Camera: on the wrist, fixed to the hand. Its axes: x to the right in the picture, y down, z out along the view.
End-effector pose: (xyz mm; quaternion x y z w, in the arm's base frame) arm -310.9 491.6 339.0 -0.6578 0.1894 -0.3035 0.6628
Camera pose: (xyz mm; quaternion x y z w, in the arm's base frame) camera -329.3 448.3 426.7 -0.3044 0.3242 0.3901 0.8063
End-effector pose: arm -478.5 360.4 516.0 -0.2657 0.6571 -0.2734 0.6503
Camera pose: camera -518.6 279.7 558.1 0.2762 0.3911 0.2166 0.8508
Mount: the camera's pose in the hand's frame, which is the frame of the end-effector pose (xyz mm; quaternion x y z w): 27.5 -87.2 -39.2 0.1564 -0.2868 0.6588 0.6776
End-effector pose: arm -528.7 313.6 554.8 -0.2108 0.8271 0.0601 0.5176
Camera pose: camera -535.8 214.5 558.8 0.5003 0.5603 0.3128 0.5813
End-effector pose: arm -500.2 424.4 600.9 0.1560 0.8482 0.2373 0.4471
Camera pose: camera -552.6 354.1 553.9 0.8025 0.3809 0.2780 0.3655
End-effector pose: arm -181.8 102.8 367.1 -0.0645 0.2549 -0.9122 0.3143
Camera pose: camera -261.7 161.4 376.2 -0.0882 -0.0176 -0.4324 0.8972
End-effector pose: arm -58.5 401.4 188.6 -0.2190 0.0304 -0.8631 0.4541
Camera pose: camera -155.1 424.8 184.8 -0.3049 -0.1004 -0.2276 0.9193
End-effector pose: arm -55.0 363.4 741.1 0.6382 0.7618 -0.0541 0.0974
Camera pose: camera -148.4 382.3 769.7 0.9341 0.0594 -0.2747 0.2203
